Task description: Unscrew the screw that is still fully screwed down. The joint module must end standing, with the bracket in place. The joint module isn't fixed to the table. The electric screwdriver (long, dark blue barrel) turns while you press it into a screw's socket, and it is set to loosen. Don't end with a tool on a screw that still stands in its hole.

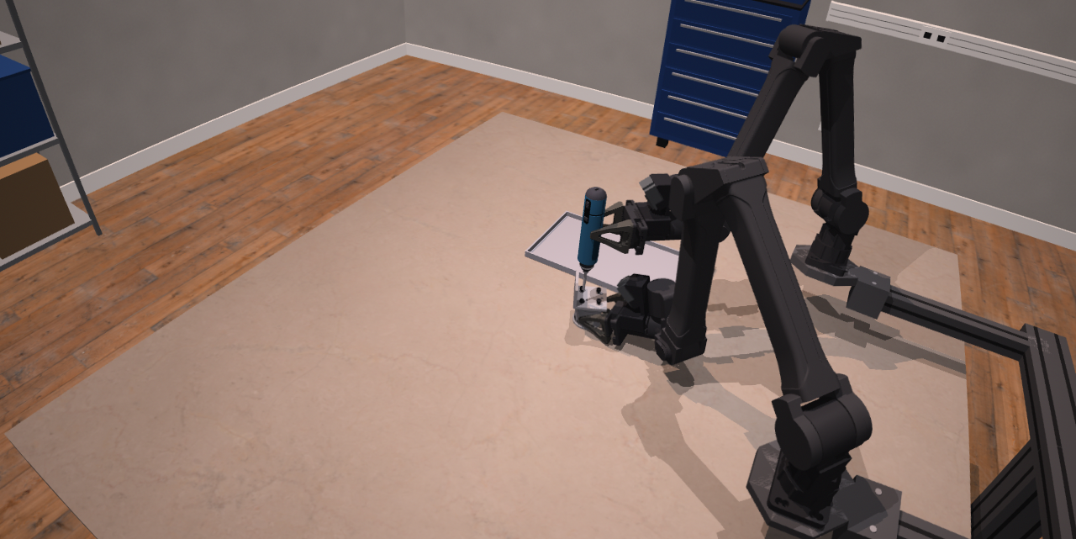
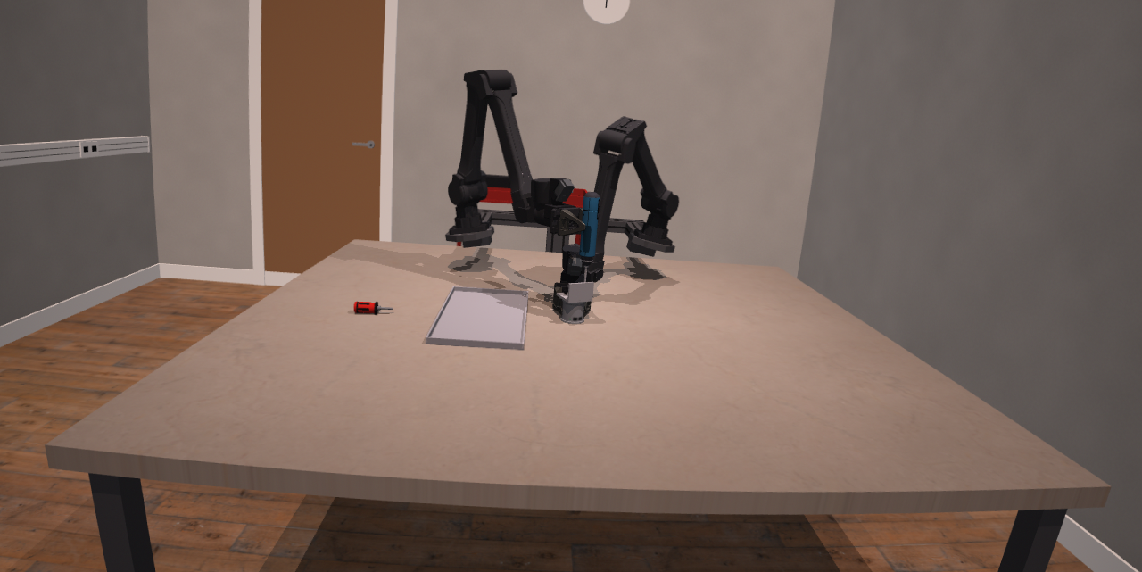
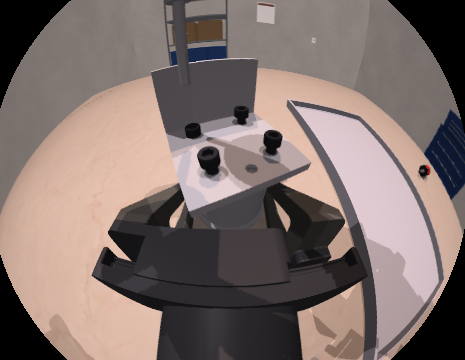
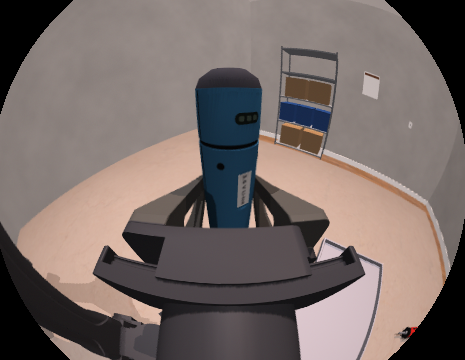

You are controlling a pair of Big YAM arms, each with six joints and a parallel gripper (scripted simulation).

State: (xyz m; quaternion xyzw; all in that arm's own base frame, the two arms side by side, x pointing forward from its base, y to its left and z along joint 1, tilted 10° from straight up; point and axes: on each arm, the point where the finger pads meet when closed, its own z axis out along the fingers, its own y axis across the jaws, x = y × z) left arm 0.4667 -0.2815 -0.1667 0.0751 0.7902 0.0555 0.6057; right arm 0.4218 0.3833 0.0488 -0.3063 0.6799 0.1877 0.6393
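Now: left hand 10 mm below the joint module. Also, from my left hand: flat grey tray: 230 mm to the right, 20 mm below; red-handled screwdriver: 510 mm to the right, 10 mm below; grey l-shaped bracket: 50 mm above.
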